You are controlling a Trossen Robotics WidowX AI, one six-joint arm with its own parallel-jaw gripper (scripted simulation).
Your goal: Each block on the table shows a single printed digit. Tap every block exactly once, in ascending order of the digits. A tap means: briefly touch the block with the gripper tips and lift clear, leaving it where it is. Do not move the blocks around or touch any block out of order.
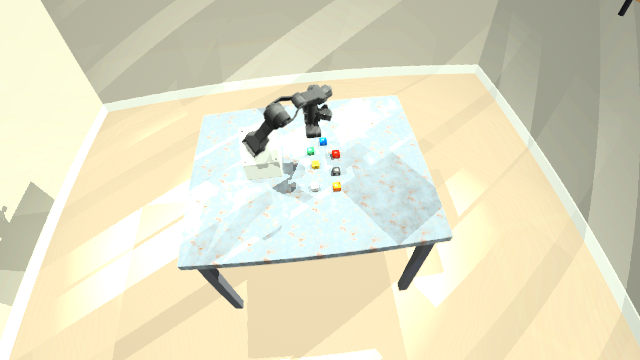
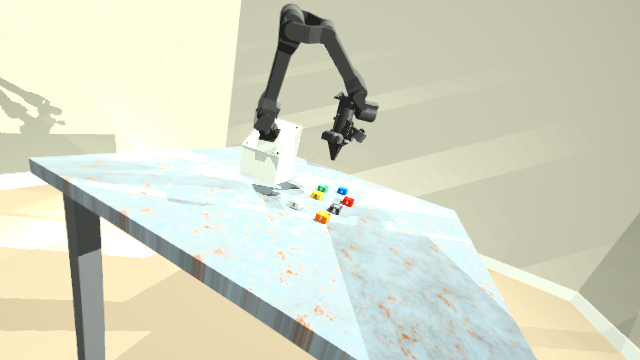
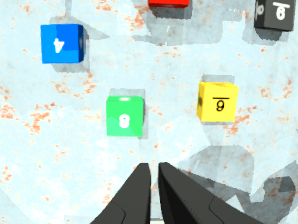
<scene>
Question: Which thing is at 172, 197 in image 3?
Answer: The gripper.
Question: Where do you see a yellow block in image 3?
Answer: At 216, 101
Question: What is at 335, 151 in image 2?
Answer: The gripper.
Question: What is the gripper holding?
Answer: Nothing.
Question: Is the gripper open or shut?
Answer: Shut.
</scene>
